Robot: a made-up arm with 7 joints. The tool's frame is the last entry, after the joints.
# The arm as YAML. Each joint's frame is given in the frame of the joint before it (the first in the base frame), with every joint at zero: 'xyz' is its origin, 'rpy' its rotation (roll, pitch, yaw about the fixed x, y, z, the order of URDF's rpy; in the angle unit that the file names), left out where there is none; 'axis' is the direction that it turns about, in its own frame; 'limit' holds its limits. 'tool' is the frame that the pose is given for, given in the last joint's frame.
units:
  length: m
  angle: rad
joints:
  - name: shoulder
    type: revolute
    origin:
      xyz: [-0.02, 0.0, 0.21]
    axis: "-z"
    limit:
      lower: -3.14
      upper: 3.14
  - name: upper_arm
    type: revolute
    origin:
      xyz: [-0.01, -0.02, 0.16]
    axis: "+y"
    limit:
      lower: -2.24
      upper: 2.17
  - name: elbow
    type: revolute
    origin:
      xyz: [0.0, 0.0, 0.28]
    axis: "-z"
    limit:
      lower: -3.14
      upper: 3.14
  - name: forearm
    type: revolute
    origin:
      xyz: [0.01, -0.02, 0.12]
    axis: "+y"
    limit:
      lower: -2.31
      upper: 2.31
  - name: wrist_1
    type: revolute
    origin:
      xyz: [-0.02, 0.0, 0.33]
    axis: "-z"
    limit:
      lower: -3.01
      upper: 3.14
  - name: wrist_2
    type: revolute
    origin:
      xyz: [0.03, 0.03, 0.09]
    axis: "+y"
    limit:
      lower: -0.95
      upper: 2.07
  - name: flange
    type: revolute
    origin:
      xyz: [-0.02, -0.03, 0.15]
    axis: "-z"
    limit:
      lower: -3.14
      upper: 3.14
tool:
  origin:
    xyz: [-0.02, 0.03, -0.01]
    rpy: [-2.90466, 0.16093, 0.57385]
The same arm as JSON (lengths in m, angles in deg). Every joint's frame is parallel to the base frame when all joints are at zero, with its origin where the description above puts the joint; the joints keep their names.
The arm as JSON. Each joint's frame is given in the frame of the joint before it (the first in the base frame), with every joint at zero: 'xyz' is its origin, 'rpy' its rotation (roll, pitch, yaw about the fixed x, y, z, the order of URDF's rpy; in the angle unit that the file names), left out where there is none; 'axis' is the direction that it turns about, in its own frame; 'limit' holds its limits. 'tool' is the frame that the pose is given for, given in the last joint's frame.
{"units": {"length": "m", "angle": "deg"}, "joints": [
  {"name": "shoulder", "type": "revolute", "origin": {"xyz": [-0.02, 0.0, 0.21]}, "axis": "-z", "limit": {"lower": -179.91, "upper": 179.91}},
  {"name": "upper_arm", "type": "revolute", "origin": {"xyz": [-0.01, -0.02, 0.16]}, "axis": "+y", "limit": {"lower": -128.34, "upper": 124.33}},
  {"name": "elbow", "type": "revolute", "origin": {"xyz": [0.0, 0.0, 0.28]}, "axis": "-z", "limit": {"lower": -179.91, "upper": 179.91}},
  {"name": "forearm", "type": "revolute", "origin": {"xyz": [0.01, -0.02, 0.12]}, "axis": "+y", "limit": {"lower": -132.35, "upper": 132.35}},
  {"name": "wrist_1", "type": "revolute", "origin": {"xyz": [-0.02, 0.0, 0.33]}, "axis": "-z", "limit": {"lower": -172.46, "upper": 179.91}},
  {"name": "wrist_2", "type": "revolute", "origin": {"xyz": [0.03, 0.03, 0.09]}, "axis": "+y", "limit": {"lower": -54.43, "upper": 118.6}},
  {"name": "flange", "type": "revolute", "origin": {"xyz": [-0.02, -0.03, 0.15]}, "axis": "-z", "limit": {"lower": -179.91, "upper": 179.91}}
], "tool": {"origin": {"xyz": [-0.02, 0.03, -0.01], "rpy": [-166.42, 9.22, 32.88]}}}

